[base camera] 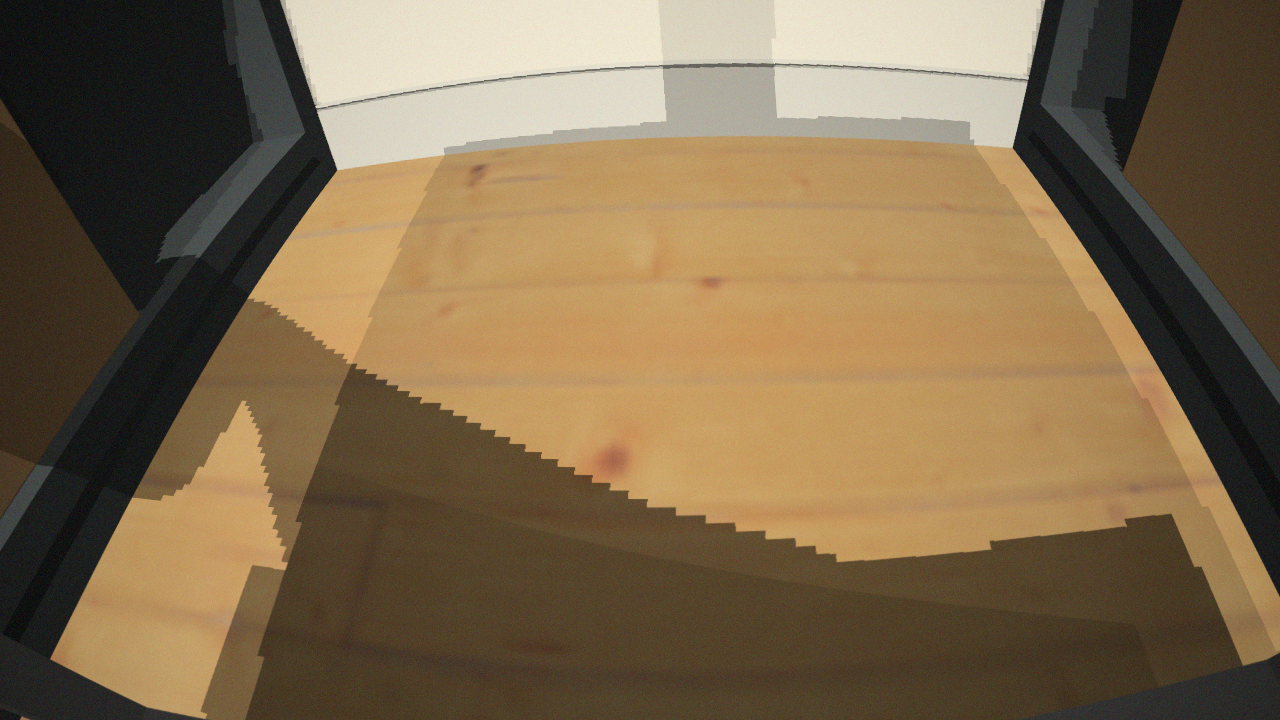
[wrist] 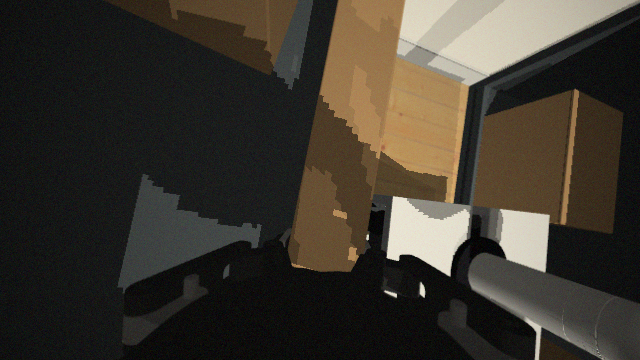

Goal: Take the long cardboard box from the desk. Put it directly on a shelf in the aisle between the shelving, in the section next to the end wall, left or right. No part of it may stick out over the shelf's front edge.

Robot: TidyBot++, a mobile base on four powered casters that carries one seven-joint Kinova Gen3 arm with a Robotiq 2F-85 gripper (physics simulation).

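Places are measured from the arm's base along level axes (x right, y ahead, z up), in centimetres.
Pixels of known places: gripper, between the fingertips: [wrist: 324, 242]; arm's base, origin of its link: [wrist: 483, 272].
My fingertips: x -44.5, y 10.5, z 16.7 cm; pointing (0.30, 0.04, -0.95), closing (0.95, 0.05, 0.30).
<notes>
Ahead of a thing's pixels: the offset from my fingertips to its top centre. "*": to the spot under its first point. Level surfaces: height alone.
The long cardboard box [wrist: 340, 150] shows in the wrist view, running from between the fingertips up past the top edge of the view. My gripper [wrist: 324, 242] is shut on its near end. The box and gripper do not show in the base camera view. Dark shelving stands on both sides of the aisle, its left side [base camera: 237, 268] and right side [base camera: 1154, 295] in the base view. In the wrist view a large dark shelf surface @(dz -3.0 cm) [wrist: 210, 140] lies left of the held box. The pale end wall [base camera: 492, 44] [wrist: 450, 30] closes the aisle.
The wooden floor @(dz -56.3 cm) [base camera: 716, 331] [wrist: 425, 110] runs between the shelves to the end wall. Another cardboard box @(dy +23.6, dx +99.3, dz -21.7 cm) [wrist: 525, 160] stands in the right shelving in the wrist view, and brown cardboard @(* dy +15.6, dx -10.1, dz +0.8 cm) [wrist: 220, 25] shows at the upper left. The robot's white base [wrist: 425, 230] and grey mast [wrist: 540, 295] are at the lower right.
</notes>
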